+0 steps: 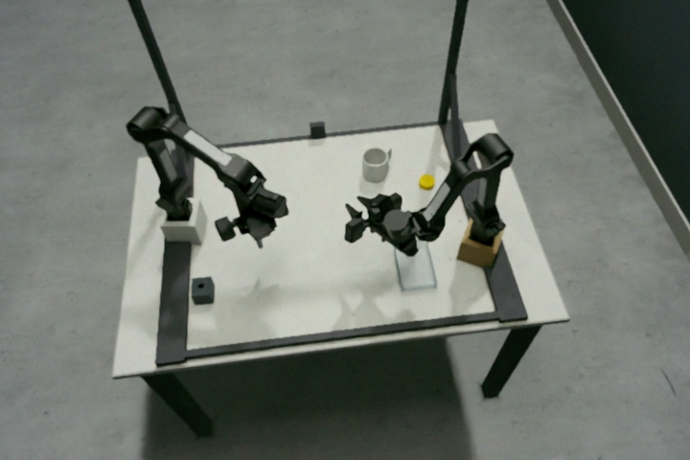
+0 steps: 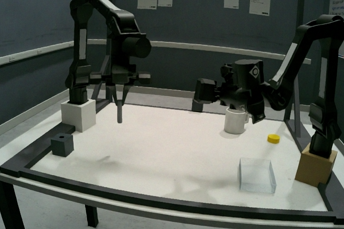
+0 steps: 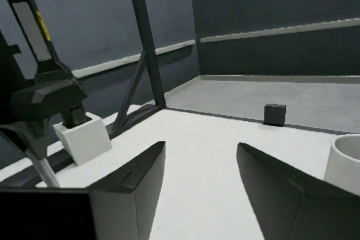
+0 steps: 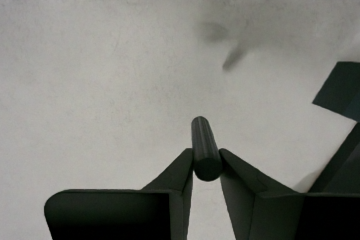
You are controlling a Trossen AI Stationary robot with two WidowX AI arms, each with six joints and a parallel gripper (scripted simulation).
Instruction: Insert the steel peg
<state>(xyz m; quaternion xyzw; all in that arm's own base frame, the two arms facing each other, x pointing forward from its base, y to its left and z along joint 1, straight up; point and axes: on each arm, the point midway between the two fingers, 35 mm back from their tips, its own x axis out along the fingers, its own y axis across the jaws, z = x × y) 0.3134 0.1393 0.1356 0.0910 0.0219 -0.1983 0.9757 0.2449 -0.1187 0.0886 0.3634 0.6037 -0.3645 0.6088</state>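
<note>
Now: the steel peg 5 cm below my right hand. Also, from my right hand: white mug: 37 cm behind, 30 cm to the left, 15 cm below; clear box: 43 cm to the left, 18 cm below, 3 cm behind; dark block: 15 cm to the right, 15 cm below, 11 cm ahead.
</note>
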